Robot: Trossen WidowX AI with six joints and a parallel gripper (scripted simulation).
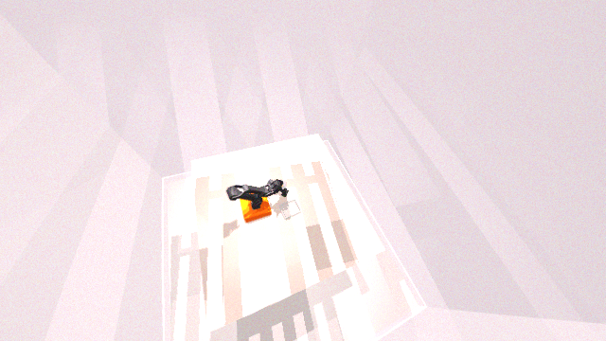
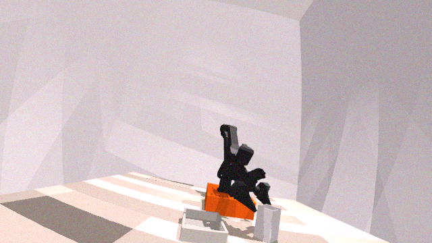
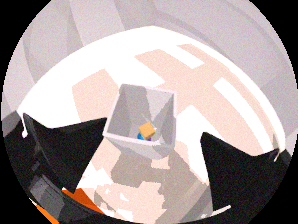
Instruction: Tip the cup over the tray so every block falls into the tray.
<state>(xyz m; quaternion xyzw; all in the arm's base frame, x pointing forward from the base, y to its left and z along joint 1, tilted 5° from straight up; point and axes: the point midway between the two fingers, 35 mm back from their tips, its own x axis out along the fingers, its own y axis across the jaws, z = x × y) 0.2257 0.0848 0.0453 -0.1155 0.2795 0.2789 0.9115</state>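
Right now the tan block is 4 cm below my gripper tip, 2 cm to the left of it and 1 cm ahead of it. From my gripper tip the other things lie so: blue block 6 cm below, 2 cm to the left; then purple block 7 cm below, 1 cm to the left; then square cup 6 cm below, 2 cm to the left.
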